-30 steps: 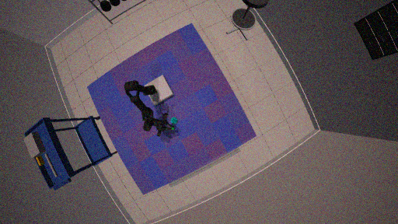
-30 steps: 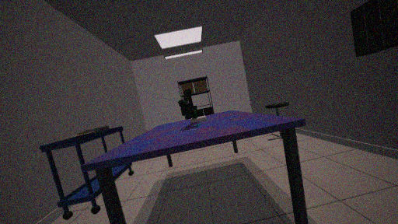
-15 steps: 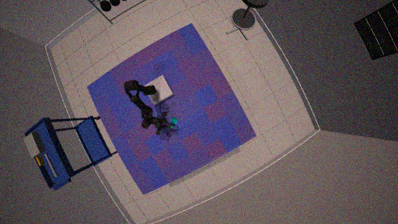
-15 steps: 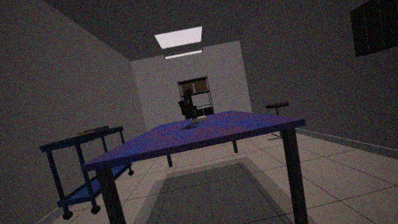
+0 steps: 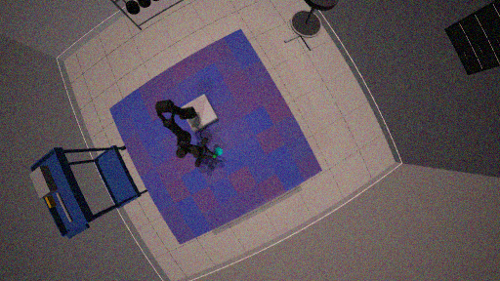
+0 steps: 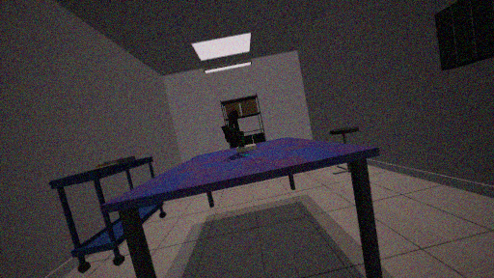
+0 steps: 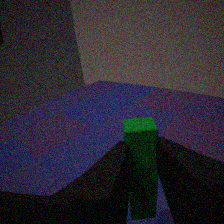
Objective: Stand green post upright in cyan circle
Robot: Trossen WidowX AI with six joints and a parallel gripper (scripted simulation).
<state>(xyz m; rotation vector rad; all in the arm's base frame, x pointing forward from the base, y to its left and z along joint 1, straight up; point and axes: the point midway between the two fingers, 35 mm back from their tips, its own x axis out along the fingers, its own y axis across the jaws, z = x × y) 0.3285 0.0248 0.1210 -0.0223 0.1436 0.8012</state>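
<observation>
Right now my gripper tip is 160 mm above the cyan circle and 20 mm past it. From my gripper tip the other things lie so: green post (20 mm below).
</observation>
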